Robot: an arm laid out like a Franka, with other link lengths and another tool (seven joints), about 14 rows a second.
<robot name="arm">
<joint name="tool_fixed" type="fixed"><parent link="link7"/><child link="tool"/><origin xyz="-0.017 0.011 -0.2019" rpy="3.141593 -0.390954 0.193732"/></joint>
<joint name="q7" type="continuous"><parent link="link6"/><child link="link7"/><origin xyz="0.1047 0 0"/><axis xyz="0 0 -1"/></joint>
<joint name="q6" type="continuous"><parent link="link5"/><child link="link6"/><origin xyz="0 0 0"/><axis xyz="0 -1 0"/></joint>
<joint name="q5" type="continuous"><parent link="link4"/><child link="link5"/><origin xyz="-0.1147 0 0.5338"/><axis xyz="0 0 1"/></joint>
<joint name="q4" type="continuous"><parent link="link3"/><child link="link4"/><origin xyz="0.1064 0 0"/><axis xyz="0 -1 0"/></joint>
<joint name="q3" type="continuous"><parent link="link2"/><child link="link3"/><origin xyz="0 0 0.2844"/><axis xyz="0 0 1"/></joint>
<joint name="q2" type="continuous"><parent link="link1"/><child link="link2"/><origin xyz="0 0 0"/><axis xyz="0 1 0"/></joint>
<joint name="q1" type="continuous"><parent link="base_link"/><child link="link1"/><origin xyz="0 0 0.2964"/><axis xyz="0 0 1"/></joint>
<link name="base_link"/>
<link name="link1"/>
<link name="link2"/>
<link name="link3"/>
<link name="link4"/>
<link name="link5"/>
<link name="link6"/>
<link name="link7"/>
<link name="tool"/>
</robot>
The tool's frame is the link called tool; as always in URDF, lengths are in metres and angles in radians. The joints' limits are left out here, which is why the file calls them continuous.
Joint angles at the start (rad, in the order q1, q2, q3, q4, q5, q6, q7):
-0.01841 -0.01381 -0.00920 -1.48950 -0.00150 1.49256 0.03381
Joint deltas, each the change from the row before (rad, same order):
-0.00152 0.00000 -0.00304 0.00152 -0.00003 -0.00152 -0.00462
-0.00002 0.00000 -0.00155 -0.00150 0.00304 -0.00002 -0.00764
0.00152 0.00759 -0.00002 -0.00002 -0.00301 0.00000 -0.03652
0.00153 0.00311 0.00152 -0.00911 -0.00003 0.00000 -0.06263
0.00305 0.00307 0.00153 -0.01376 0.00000 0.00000 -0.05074
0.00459 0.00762 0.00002 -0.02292 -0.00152 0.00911 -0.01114
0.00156 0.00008 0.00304 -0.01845 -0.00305 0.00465 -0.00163
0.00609 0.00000 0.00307 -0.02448 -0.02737 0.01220 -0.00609
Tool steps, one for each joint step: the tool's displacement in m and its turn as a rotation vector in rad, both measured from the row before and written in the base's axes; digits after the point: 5 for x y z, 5 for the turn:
-0.00035 -0.00334 0.00079 -0.00007 0.00001 0.00005
-0.00015 -0.00062 -0.00089 0.00297 0.00142 0.00636
0.00145 -0.00020 -0.00548 -0.00327 0.00772 0.03774
-0.00029 0.00110 -0.00778 0.00020 0.01231 0.06568
-0.00046 0.00238 -0.01057 0.00107 0.01688 0.05532
0.00191 0.00276 -0.01867 -0.00077 0.02148 0.01570
-0.00053 0.00264 -0.01094 -0.00270 0.01394 0.00619
0.00014 0.00080 -0.01409 -0.02683 0.01269 0.01555

